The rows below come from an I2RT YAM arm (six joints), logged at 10 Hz.
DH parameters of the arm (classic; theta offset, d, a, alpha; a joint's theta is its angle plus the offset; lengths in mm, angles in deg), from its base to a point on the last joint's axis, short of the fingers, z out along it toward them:
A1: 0 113.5 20 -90
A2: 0 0 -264 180
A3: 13.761 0 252.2 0
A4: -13.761 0 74 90
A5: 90 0 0 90
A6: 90 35.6 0 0
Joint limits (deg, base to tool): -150..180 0..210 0..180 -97..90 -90..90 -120..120
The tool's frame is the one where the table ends.
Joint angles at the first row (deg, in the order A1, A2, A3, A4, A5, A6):
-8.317, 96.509, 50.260, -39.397, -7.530, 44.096
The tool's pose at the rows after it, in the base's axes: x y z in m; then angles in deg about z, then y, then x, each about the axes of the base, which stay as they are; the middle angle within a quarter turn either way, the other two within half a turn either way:
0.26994, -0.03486, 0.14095, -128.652, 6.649, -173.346
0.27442, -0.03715, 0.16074, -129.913, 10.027, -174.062
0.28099, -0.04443, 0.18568, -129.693, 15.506, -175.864
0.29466, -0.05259, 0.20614, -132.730, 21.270, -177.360
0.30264, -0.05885, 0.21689, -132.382, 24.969, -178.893
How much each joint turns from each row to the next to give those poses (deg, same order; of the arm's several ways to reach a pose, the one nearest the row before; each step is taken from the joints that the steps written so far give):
-0.021, -1.441, 0.875, -1.004, 0.022, -0.327
-0.306, -2.471, 2.207, -1.247, 0.218, -1.224
-1.159, -2.667, 2.885, 0.021, 0.744, -0.634
-1.070, -0.284, 3.803, 1.749, 0.197, -3.869
-0.810, 0.023, 1.902, 1.947, 0.458, -0.591

